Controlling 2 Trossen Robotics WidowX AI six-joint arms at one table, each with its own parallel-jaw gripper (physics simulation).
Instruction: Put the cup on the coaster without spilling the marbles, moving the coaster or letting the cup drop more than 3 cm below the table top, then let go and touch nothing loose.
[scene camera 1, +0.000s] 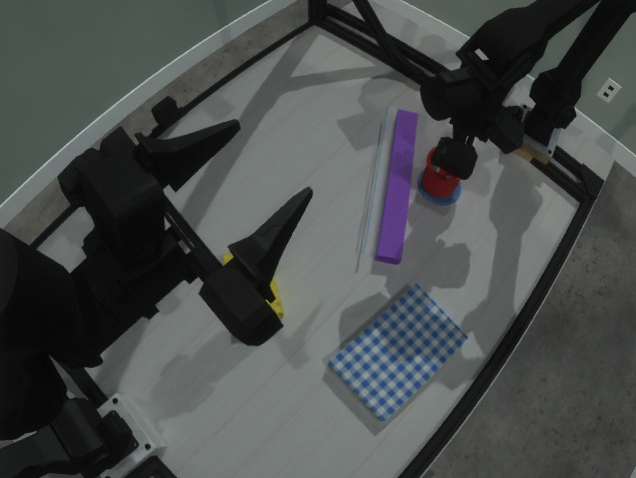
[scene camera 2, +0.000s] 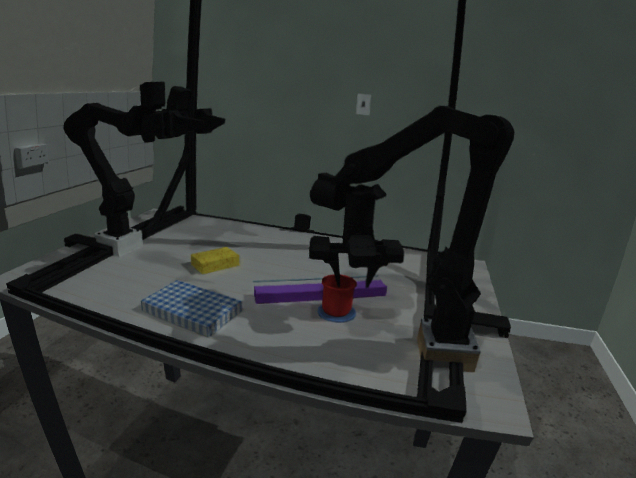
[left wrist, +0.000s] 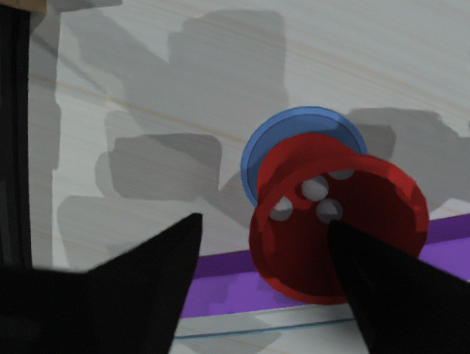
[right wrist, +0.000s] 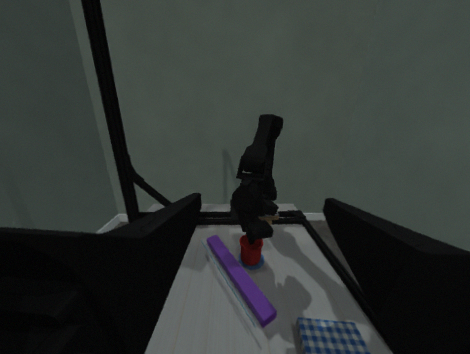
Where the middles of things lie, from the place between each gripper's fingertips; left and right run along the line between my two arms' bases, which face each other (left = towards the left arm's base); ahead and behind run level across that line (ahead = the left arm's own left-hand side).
Scene:
My left hand is 60 mm above the blue coaster (left wrist: 299, 120), 20 mm to the left of it and 20 mm short of it. From my left hand the other things lie so: yellow sponge (scene camera 2: 209, 261): 390 mm to the right, 50 mm below, 20 mm behind; then purple bar (scene camera 2: 291, 290): 90 mm to the right, 50 mm below, 40 mm behind.
The yellow sponge is 50 mm behind my right hand, 40 mm to the right of it and 360 mm below it. From my right hand the other things lie so: blue coaster 10 mm behind, 330 mm to the left, 370 mm below; purple bar 70 mm behind, 260 mm to the left, 360 mm below.

